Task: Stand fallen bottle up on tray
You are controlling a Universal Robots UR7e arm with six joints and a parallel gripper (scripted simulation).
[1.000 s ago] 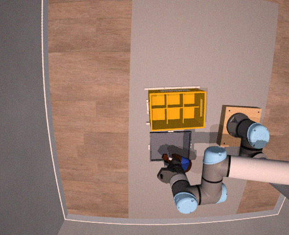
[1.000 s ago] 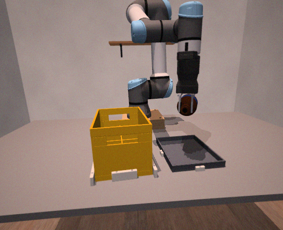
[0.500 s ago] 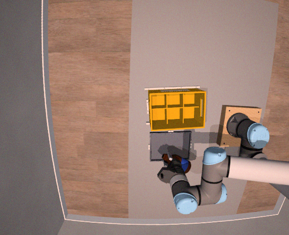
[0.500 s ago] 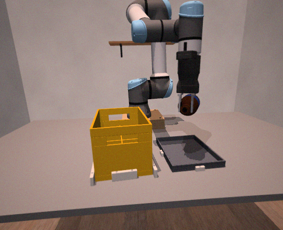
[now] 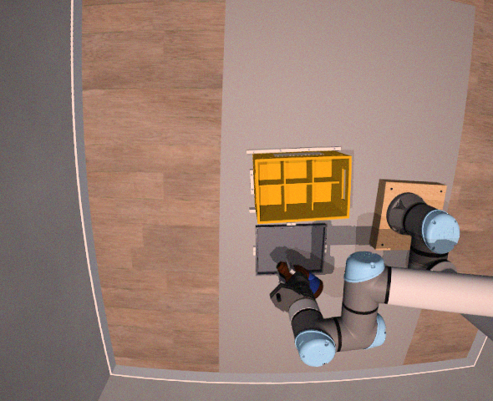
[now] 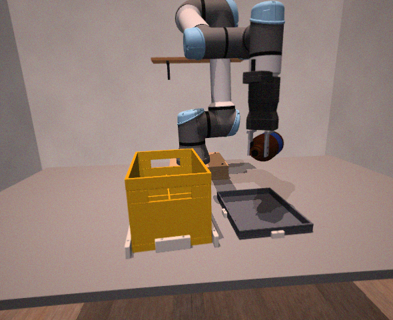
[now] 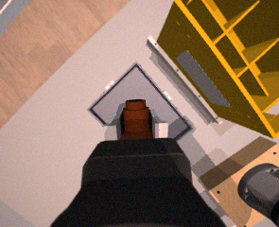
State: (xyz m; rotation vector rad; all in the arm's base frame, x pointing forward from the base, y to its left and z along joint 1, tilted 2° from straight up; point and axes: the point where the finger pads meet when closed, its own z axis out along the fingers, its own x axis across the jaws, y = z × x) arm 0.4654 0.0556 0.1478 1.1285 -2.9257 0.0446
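The brown bottle is 40 mm to the left of my hand, 30 mm behind it and 10 mm below it. Round my hand: yellow crate: 220 mm to the right, 120 mm below, 90 mm behind; dark grey tray: 190 mm below, 40 mm behind, 30 mm to the left.
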